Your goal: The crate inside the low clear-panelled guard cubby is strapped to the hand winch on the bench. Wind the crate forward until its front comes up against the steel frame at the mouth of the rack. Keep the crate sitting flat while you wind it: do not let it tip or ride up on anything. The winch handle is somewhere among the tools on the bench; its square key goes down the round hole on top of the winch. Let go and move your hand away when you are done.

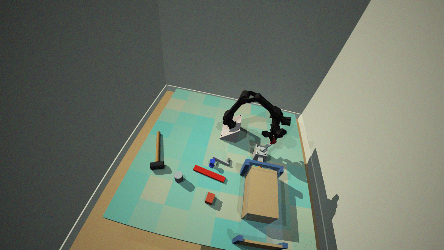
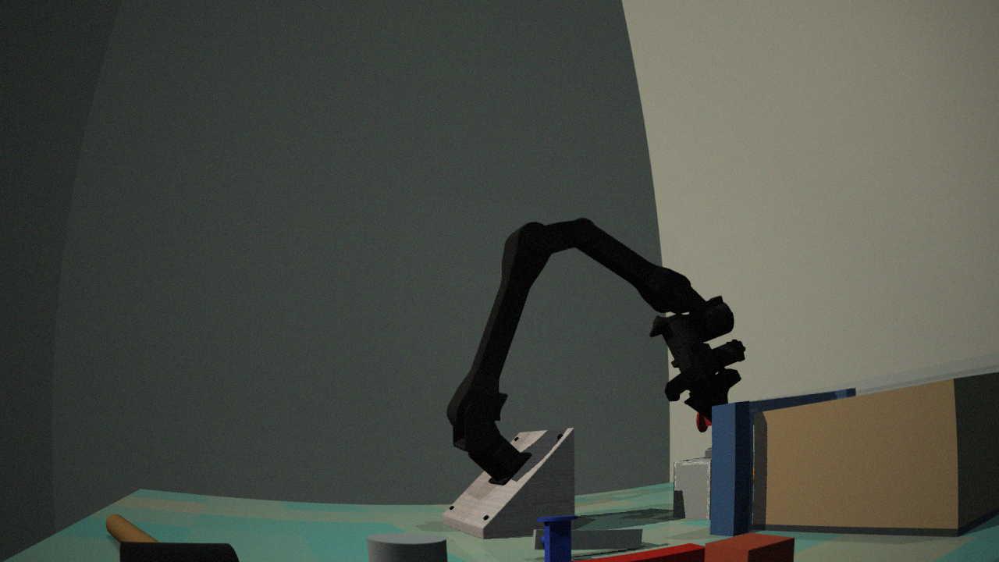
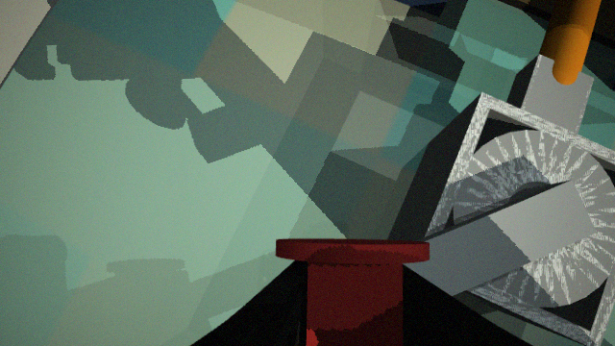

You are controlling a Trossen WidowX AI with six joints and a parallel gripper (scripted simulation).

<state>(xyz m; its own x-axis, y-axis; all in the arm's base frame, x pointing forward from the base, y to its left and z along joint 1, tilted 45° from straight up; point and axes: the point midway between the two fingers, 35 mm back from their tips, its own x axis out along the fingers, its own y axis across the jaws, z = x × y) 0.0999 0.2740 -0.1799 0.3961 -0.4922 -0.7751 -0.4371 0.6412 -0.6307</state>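
The grey winch lies 100 mm below my gripper tip, 80 mm to the right of it and 40 mm ahead of it. The rest, counted from my gripper tip: red knob: 20 mm behind, 10 mm to the right; then blue steel frame: 220 mm ahead, 70 mm to the right, 30 mm below; then winch handle: 30 mm to the right, 30 mm below, 10 mm ahead.
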